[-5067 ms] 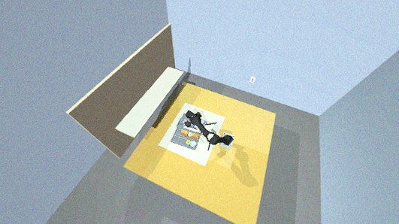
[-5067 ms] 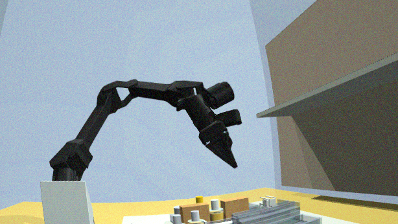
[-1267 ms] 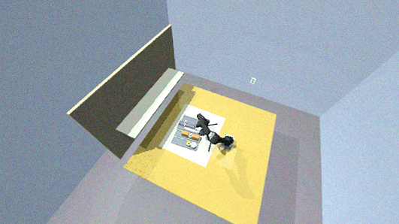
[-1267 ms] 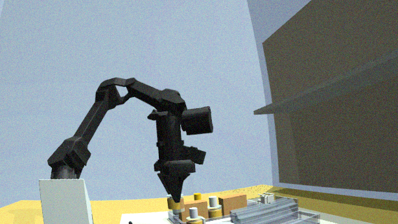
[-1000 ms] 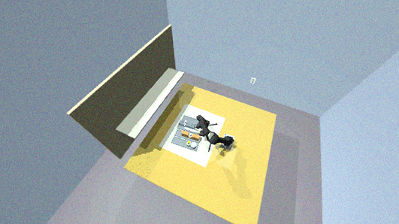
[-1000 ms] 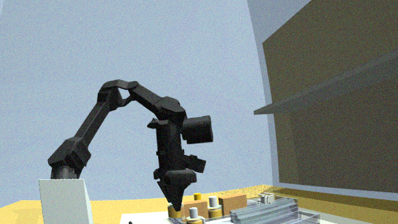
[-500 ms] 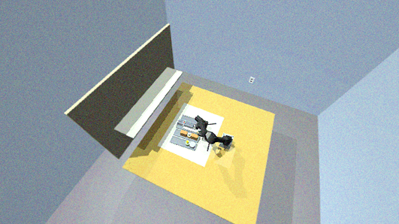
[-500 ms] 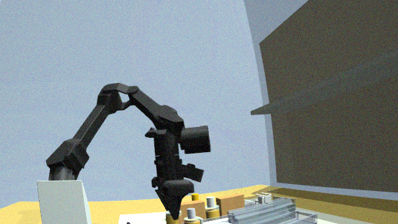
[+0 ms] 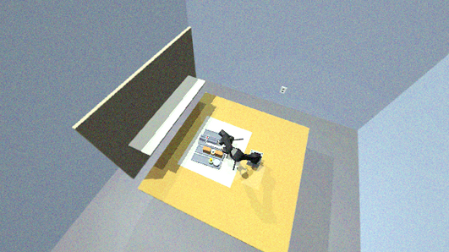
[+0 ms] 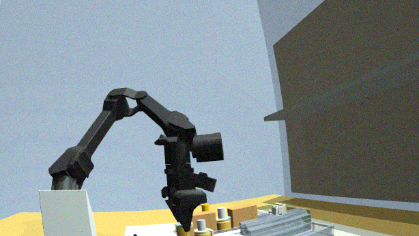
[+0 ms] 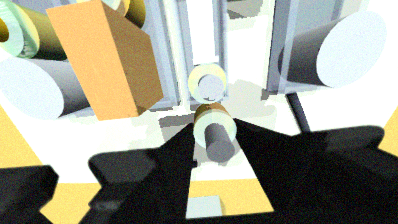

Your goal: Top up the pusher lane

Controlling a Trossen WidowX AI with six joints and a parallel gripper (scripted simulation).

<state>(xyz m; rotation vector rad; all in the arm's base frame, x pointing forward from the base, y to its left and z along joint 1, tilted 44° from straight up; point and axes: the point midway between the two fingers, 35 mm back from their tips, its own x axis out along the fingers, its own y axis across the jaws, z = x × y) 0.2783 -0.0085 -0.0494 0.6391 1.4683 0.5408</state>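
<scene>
My gripper tip is 19 cm short of the clear lane rack, 3 cm to the left of it and 4 cm above it. From my gripper tip the other things lie so: shelf 55 cm ahead, 7 cm to the right, 31 cm above.
</scene>
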